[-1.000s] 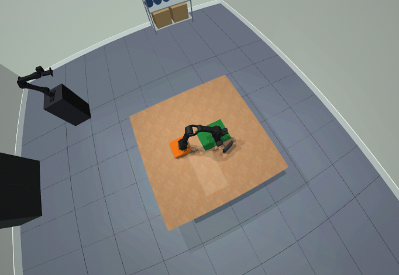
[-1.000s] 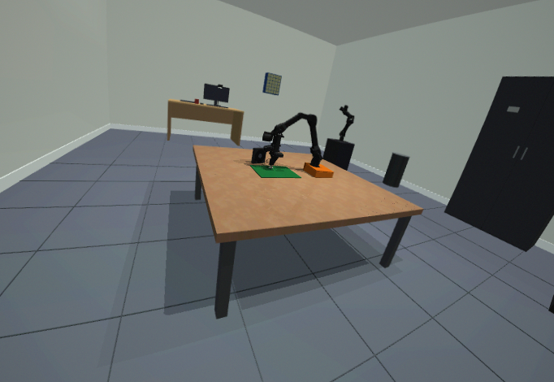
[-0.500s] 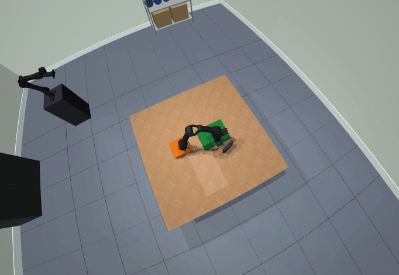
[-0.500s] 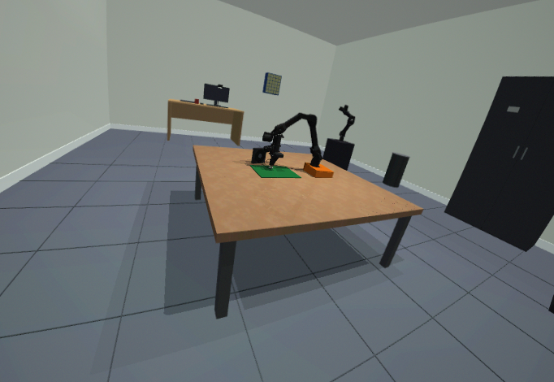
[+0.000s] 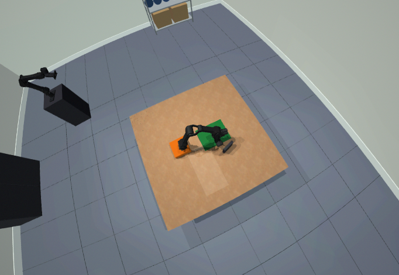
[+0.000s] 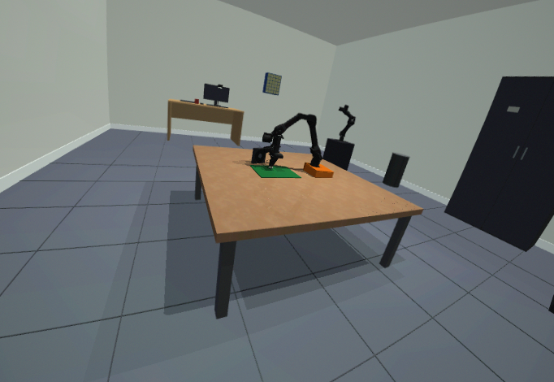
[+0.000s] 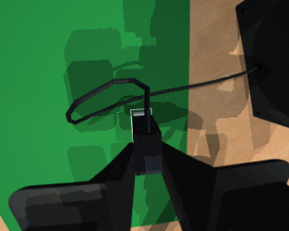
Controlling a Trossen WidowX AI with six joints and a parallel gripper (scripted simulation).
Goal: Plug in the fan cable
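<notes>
My gripper tip is 10 mm short of the white four-pin header and 30 mm above it. From my gripper tip the other things lie so: black fan (60 mm ahead, 120 mm to the right, 30 mm above); black plug (10 mm ahead, 10 mm above); green board (10 mm ahead, 70 mm to the left, 40 mm below).
</notes>
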